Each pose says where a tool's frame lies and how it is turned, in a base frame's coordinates. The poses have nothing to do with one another.
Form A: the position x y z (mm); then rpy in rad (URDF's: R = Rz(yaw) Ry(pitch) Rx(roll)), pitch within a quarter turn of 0, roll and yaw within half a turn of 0.
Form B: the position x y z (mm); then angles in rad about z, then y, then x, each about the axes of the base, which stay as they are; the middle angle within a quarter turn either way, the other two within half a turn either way. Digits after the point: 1 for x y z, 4 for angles.
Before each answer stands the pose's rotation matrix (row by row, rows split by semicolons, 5 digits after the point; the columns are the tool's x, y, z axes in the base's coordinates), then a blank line. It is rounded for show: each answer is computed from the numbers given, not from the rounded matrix.
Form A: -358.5, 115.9, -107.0, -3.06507, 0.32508, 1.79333
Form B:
-0.20914 0.97788 -0.00428; 0.92426 0.19624 -0.32747; -0.31938 -0.07244 -0.94485

-358.5, 115.9, -107.0, -1.7815, -0.0043, 2.8080
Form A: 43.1, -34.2, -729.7, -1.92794, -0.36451, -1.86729
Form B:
-0.27297 -0.43193 0.85961; -0.89353 -0.21728 -0.39292; 0.35649 -0.87534 -0.32663

43.1, -34.2, -729.7, 2.1344, 1.0345, 2.2643
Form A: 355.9, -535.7, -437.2, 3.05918, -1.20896, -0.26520
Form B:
0.34162 -0.33551 0.87791; -0.09278 -0.94159 -0.32374; 0.93525 0.02914 -0.35279

355.9, -535.7, -437.2, 0.7764, 1.0715, 2.3991
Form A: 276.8, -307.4, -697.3, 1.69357, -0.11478, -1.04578
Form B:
0.49793 -0.16294 -0.85177; -0.85962 0.03697 -0.50959; 0.11453 0.98594 -0.12166

276.8, -307.4, -697.3, 0.3163, -1.0194, 1.8051
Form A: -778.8, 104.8, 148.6, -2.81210, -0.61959, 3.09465
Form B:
-0.81322 -0.14329 -0.56404; 0.03820 0.95398 -0.29742; 0.58070 -0.26342 -0.77032

-778.8, 104.8, 148.6, 2.9672, -0.5993, 2.7731
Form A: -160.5, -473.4, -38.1, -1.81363, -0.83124, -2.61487
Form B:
-0.58261 -0.74077 0.33439; -0.33880 -0.15262 -0.92840; 0.73877 -0.65419 -0.16206

-160.5, -473.4, -38.1, 2.2372, 0.3410, 1.7436
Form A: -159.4, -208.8, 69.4, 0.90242, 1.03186, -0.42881
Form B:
0.46676 0.87027 0.15739; -0.21339 0.28354 -0.93492; -0.85826 0.40279 0.31805

-159.4, -208.8, 69.4, -1.0785, 0.1581, 1.2429
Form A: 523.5, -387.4, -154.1, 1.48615, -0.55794, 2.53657
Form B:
-0.69776 0.38581 0.60356; 0.48252 -0.36959 0.79408; 0.52944 0.84531 0.07172

523.5, -387.4, -154.1, -2.6365, 0.6480, -1.4807
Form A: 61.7, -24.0, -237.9, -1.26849, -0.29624, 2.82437
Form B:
-0.90872 -0.35765 -0.21521; 0.29834 -0.19594 -0.93413; 0.29193 -0.91307 0.28475

61.7, -24.0, -237.9, 2.7666, -0.2169, 1.2749
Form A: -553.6, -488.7, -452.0, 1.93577, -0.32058, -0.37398
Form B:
0.88345 -0.40441 -0.23656; -0.34671 -0.22472 -0.91066; 0.31512 0.88654 -0.33874

-553.6, -488.7, -452.0, 0.4293, -0.2388, 1.9269
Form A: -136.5, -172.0, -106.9, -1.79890, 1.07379, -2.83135
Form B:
-0.45403 0.74633 0.48666; -0.14556 0.47674 -0.86691; -0.87901 -0.46445 -0.10782

-136.5, -172.0, -106.9, -2.1173, 0.5083, 1.6945
